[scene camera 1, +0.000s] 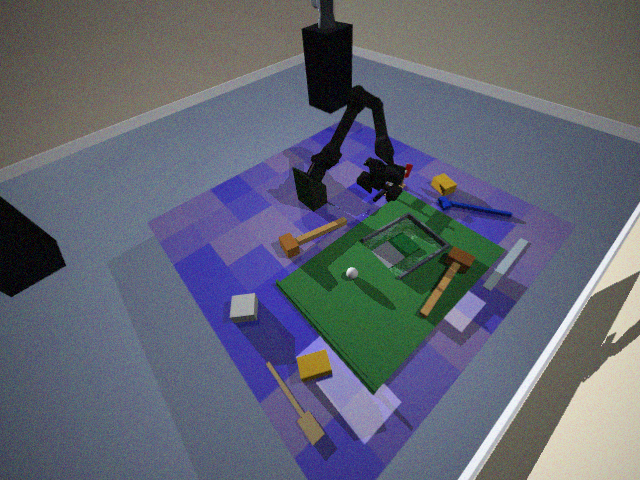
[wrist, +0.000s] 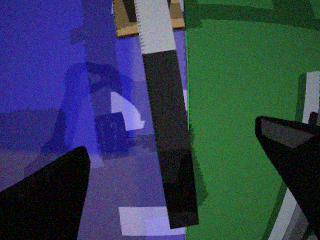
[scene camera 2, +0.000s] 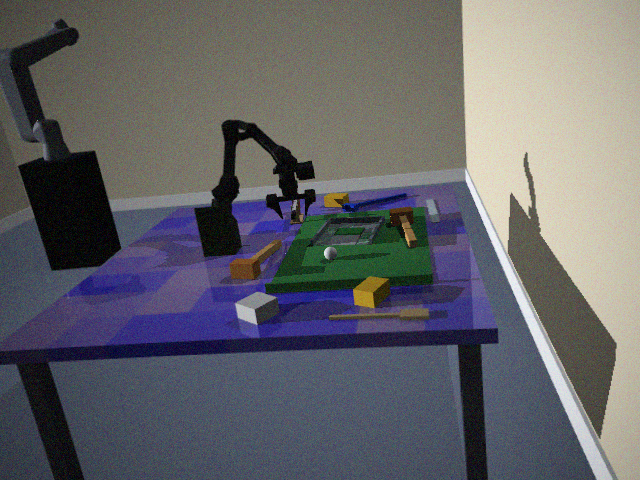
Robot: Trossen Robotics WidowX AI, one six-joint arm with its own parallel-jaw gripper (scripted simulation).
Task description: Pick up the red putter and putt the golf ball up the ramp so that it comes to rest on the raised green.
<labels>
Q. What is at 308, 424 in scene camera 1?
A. A tan paddle.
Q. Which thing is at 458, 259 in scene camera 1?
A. A mallet.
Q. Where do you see a mallet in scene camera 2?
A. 240, 268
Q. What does my gripper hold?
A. Nothing.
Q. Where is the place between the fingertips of my gripper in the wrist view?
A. At 173, 140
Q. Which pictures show the white block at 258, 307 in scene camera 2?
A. Scene camera 1 and scene camera 2 only.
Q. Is my gripper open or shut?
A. Open.
</labels>
